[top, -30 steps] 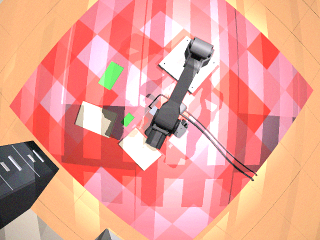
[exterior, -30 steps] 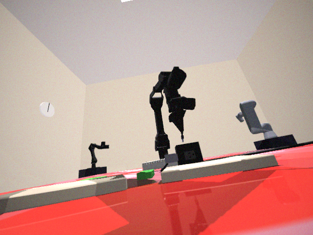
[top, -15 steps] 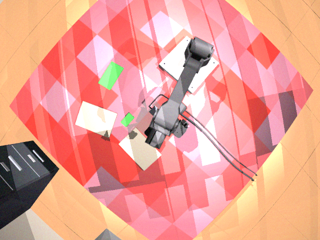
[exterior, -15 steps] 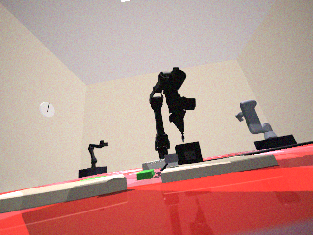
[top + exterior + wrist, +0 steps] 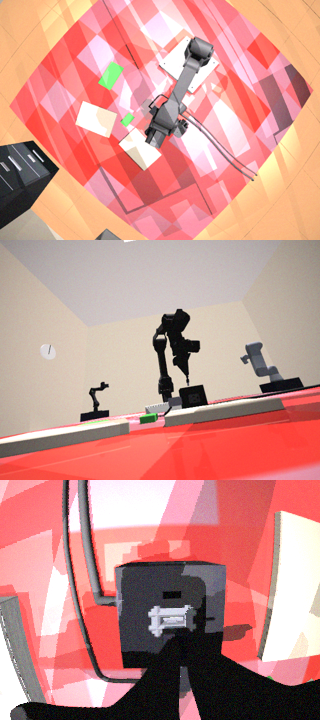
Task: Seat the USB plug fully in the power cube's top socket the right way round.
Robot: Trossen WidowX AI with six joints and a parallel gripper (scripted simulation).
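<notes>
The USB plug lies 20 mm below my gripper tip. From my gripper tip the other things lie so: green block 120 mm ahead, 130 mm to the right, 110 mm below; then green card 40 mm ahead, 350 mm to the right, 120 mm below.
</notes>
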